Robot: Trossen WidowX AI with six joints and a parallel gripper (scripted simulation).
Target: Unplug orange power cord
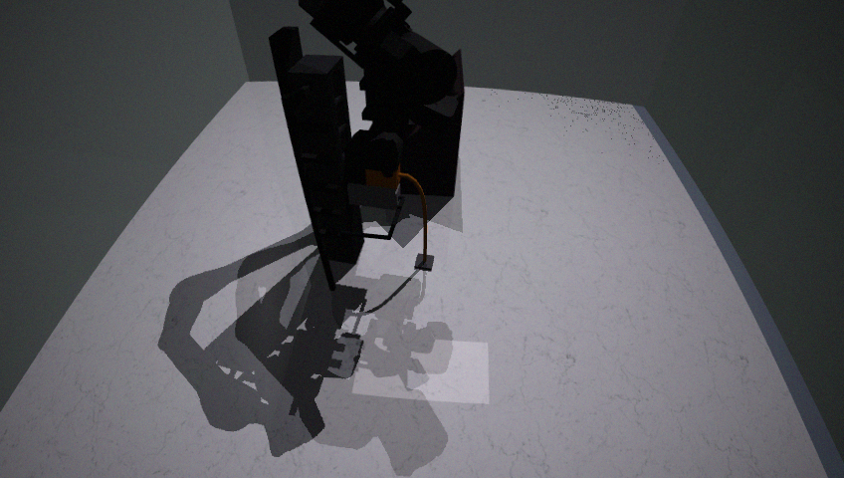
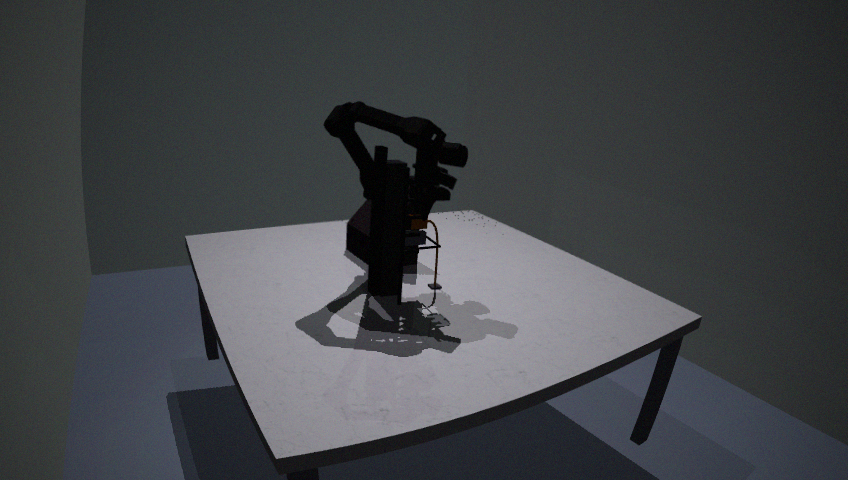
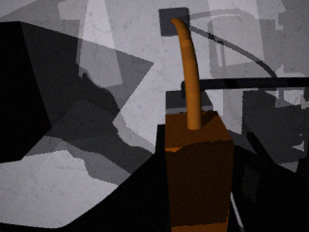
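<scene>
My gripper tip is now 3 cm to the left of the orange plug.
</scene>
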